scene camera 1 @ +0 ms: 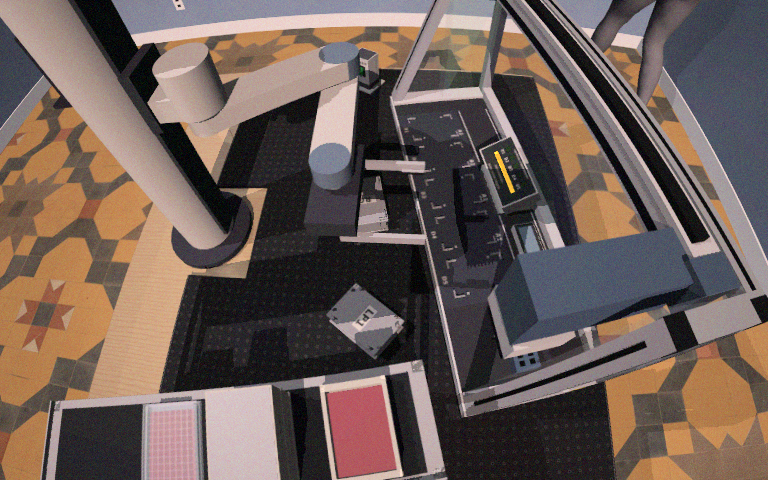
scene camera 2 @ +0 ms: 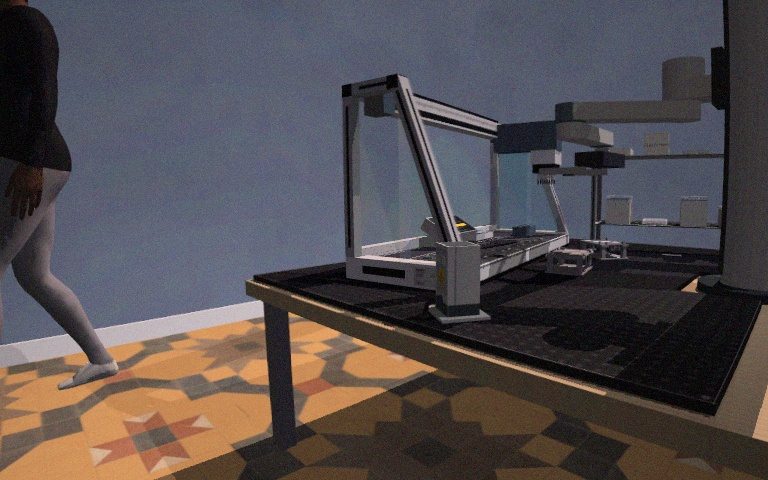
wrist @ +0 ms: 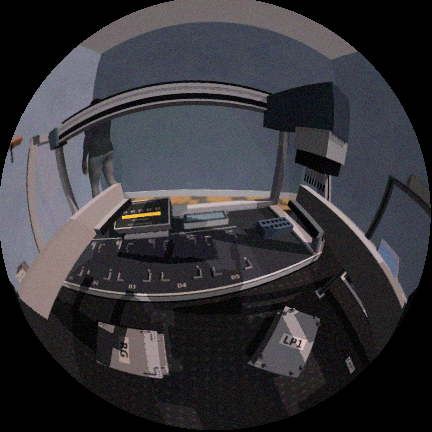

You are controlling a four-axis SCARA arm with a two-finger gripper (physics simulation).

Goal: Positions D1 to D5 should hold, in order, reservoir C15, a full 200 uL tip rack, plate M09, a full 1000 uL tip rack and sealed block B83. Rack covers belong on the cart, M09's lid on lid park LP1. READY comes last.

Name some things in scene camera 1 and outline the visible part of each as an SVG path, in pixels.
My gripper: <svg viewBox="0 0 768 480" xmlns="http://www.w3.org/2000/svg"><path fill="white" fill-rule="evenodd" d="M312 179L304 219L308 235L339 236L340 241L425 244L425 235L357 232L364 170L402 171L401 174L424 175L425 162L366 160L364 144L355 144L353 174L346 185L337 189L324 189L319 187Z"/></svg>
A red-topped labware piece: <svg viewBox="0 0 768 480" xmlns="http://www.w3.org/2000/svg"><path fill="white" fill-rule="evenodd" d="M385 375L319 386L332 480L384 480L404 475Z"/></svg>
